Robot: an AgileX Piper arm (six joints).
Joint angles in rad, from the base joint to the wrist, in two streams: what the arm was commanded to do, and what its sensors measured. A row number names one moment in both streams.
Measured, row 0:
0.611, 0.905, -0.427, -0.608, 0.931, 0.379
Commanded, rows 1 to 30:
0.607, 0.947, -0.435, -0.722, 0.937, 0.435
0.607, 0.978, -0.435, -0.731, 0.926, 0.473
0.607, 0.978, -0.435, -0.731, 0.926, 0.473
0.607, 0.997, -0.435, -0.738, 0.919, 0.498
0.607, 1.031, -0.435, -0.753, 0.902, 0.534
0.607, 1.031, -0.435, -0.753, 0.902, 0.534
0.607, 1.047, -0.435, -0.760, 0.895, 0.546
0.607, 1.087, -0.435, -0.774, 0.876, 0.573
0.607, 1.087, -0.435, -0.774, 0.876, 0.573
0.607, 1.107, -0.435, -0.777, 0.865, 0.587
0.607, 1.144, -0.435, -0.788, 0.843, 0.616
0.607, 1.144, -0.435, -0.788, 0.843, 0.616
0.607, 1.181, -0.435, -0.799, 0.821, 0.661
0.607, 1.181, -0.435, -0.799, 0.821, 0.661
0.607, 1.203, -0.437, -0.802, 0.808, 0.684
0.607, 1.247, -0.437, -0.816, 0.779, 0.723
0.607, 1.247, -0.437, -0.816, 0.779, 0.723
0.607, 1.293, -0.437, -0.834, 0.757, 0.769
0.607, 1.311, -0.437, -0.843, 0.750, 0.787
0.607, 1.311, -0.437, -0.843, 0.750, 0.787
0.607, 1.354, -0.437, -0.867, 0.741, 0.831
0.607, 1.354, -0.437, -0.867, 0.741, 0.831
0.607, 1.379, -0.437, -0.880, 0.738, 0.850
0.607, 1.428, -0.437, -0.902, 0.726, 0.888
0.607, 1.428, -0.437, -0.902, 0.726, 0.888
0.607, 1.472, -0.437, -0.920, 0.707, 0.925
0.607, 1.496, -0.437, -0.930, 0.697, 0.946
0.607, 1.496, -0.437, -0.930, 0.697, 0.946
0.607, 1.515, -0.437, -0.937, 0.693, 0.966
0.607, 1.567, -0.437, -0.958, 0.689, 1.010
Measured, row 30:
0.611, 1.517, -0.430, -0.879, 0.655, 0.947
